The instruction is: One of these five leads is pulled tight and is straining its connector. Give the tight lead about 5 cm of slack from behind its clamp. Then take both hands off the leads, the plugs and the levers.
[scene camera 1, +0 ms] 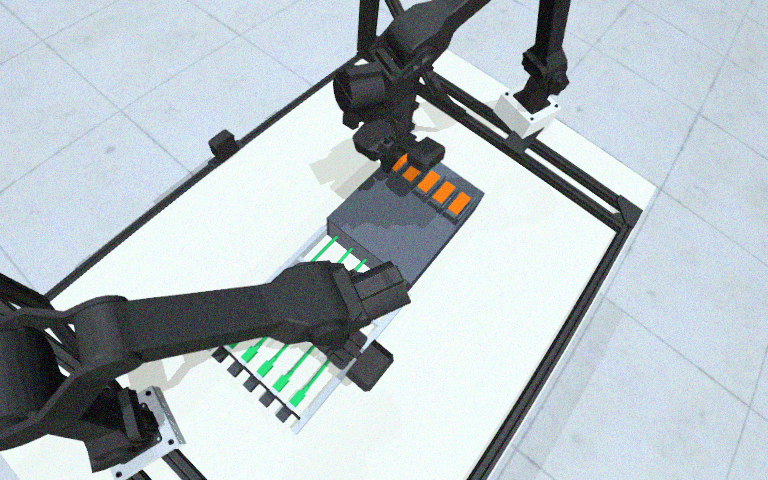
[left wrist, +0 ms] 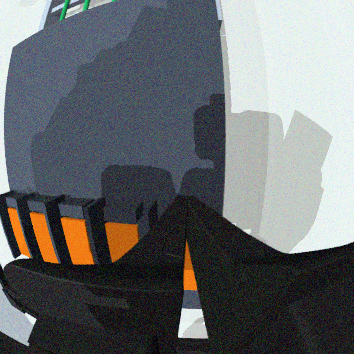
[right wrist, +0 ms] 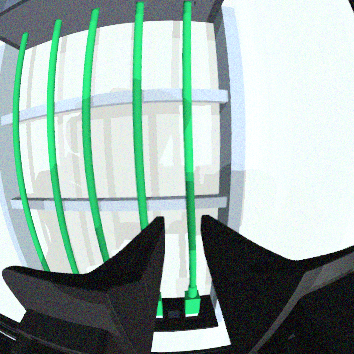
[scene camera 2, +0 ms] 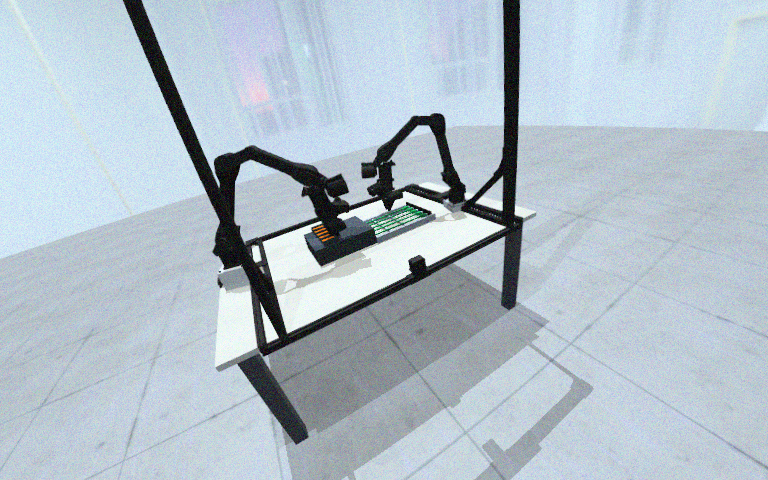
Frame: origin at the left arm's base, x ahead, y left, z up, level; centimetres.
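Where they show: left gripper, between the fingertips: (scene camera 1: 386, 171) (left wrist: 183, 203) (scene camera 2: 338, 235); right gripper, between the fingertips: (right wrist: 182, 222) (scene camera 2: 388, 210); left arm's base, origin of its link: (scene camera 1: 531, 100) (scene camera 2: 234, 263); right arm's base, origin of its link: (scene camera 1: 134, 432) (scene camera 2: 457, 200).
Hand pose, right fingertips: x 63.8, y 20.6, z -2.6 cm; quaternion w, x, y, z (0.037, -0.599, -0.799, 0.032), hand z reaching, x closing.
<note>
Things, the pixels of their top centre, and the offset from my right fingertips. "pt": a spot on its surface instead.
- dark box, centre of its top: (left wrist: 56, 168) (scene camera 1: 411, 198) (scene camera 2: 336, 226) dy -13.4, dx -24.3, dz +3.8 cm
- rightmost lead, a spot on its surface: (right wrist: 188, 125) pt dy -0.9, dx -5.3, dz -2.3 cm
- leftmost lead, a spot on its surface: (right wrist: 17, 135) pt dy -13.7, dx -2.0, dz -2.6 cm
- small black block, a spot on its surface: (scene camera 1: 223, 144) (scene camera 2: 415, 258) pt dy -44.5, dx -1.8, dz -0.2 cm
Five green leads run from a dark box (scene camera 1: 390, 232) (scene camera 2: 345, 247) (left wrist: 100, 110) to plugs at the far end. In the right wrist view the rightmost lead (right wrist: 188, 125) looks straight; the leftmost lead (right wrist: 17, 135) bows. My right gripper (right wrist: 182, 222) (scene camera 2: 388, 207) is partly open, its fingertips on either side of the rightmost lead, near its plug (right wrist: 192, 304), without gripping it. My left gripper (left wrist: 183, 203) is shut and empty at the box's orange levers (scene camera 1: 459, 203) (left wrist: 77, 240), over the rightmost one in the left wrist view. Its fingers partly hide that lever; contact is unclear.
A pale frame (right wrist: 237, 125) with crossbars (right wrist: 170, 202) lies under and beside the leads. Black connector blocks (scene camera 1: 283, 414) line its lower end in scene camera 1. Dark rails (scene camera 1: 543, 350) edge the table, with a small black block (scene camera 1: 223, 144) (scene camera 2: 417, 264) on one rail.
</note>
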